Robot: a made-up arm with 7 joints.
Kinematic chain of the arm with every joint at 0, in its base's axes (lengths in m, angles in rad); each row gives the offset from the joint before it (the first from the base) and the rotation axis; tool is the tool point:
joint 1: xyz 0 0 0.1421 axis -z
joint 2: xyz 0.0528 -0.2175 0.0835 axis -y
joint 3: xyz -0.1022 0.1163 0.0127 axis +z
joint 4: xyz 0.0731 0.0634 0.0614 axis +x
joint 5: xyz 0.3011 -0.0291 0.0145 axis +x
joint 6: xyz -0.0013 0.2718 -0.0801 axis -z
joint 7: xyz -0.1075 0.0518 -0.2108 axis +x
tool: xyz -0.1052 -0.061 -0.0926
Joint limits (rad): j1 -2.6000..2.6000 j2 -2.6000..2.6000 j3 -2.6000..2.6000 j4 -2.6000..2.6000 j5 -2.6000..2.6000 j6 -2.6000..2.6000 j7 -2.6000..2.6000
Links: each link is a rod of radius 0.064 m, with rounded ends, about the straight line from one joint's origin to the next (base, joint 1, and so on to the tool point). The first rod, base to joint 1, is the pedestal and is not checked.
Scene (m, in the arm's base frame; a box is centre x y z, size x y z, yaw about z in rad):
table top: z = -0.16
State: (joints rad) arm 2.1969 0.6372 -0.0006 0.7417 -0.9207 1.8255 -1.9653
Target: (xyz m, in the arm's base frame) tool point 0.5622 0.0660 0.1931
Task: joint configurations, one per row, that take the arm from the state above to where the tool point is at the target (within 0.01 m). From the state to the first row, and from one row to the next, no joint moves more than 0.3 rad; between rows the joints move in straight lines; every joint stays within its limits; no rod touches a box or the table.
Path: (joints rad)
1: 1.9866 0.6280 0.1938 0.8289 -0.8269 1.7387 -1.9435
2: 1.7763 0.6187 0.3883 0.9160 -0.7331 1.6519 -1.9217
3: 1.5659 0.6095 0.5827 1.0032 -0.6393 1.5651 -1.8998

